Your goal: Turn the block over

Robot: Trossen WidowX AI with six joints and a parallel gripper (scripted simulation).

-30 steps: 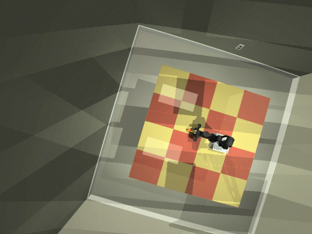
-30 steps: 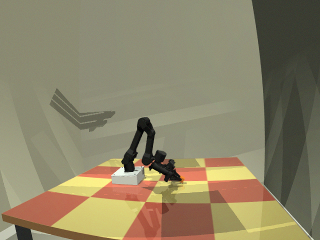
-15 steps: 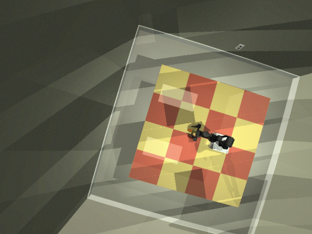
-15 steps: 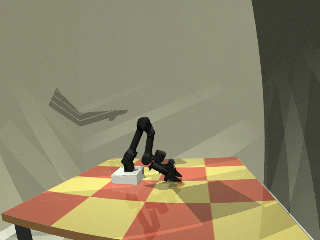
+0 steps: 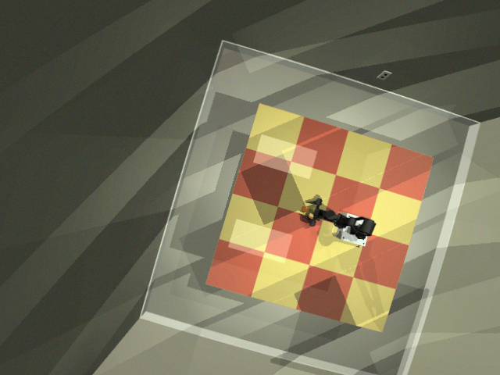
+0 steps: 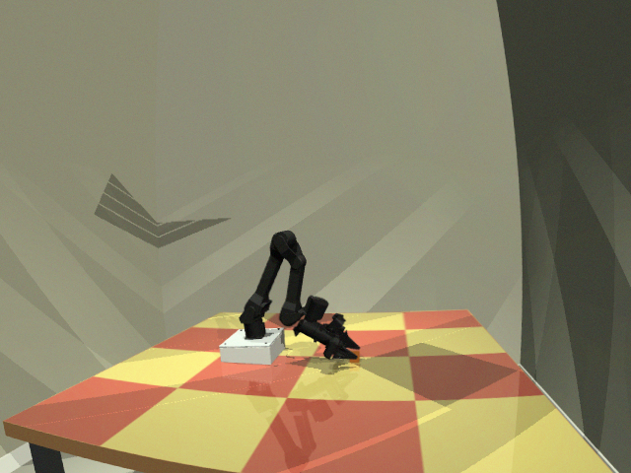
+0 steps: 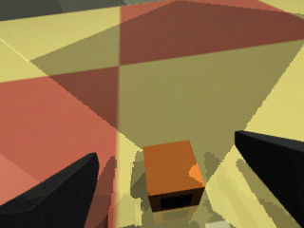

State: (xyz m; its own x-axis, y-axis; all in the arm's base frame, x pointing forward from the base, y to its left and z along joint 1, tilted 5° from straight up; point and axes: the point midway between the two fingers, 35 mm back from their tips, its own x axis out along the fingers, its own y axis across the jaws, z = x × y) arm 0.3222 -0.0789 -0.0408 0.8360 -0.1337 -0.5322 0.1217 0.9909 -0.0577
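Right now my gripper tip is 20 mm past the block and 10 mm above it.
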